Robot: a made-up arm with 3 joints.
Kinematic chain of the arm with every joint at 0, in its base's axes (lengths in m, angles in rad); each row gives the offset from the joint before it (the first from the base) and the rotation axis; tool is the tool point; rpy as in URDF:
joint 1: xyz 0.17 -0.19 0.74 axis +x
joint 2: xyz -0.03 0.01 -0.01 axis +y
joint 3: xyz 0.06 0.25 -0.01 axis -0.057 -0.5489 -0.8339
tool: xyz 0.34 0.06 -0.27 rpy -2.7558 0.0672 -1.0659
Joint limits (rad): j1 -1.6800..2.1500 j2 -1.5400..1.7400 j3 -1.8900..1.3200
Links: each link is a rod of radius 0.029 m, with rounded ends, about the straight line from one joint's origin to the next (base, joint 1, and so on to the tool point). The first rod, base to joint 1, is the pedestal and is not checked.
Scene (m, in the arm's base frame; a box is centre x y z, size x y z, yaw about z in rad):
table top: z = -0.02
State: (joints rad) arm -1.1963 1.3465 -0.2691
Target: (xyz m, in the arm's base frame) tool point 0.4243 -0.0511 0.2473
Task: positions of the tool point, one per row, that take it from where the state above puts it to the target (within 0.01 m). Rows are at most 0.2 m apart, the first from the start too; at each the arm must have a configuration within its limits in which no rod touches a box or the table.
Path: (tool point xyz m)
1: 0.0225 -0.3764 0.1700
2: 0.1598 -0.2852 0.1438
3: 0.2979 -0.1684 0.1662
4: 0.4243 -0.0511 0.2473

